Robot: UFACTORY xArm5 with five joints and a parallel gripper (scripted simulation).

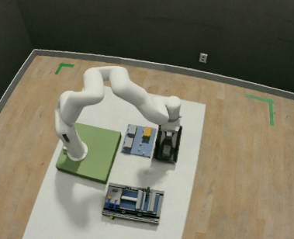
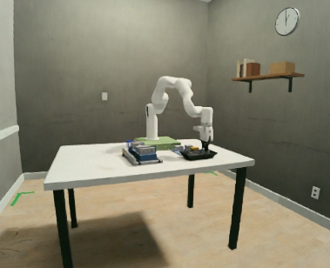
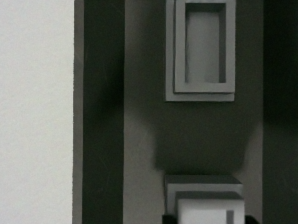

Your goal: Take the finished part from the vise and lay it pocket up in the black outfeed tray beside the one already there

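Now: hand 100 mm to the left of the grey pocketed block and 40 mm above it. The rest, counted from my hand: blue plate 170 mm behind, 60 mm to the right, 60 mm below; orange block 130 mm behind, 40 mm below, 10 mm to the right.
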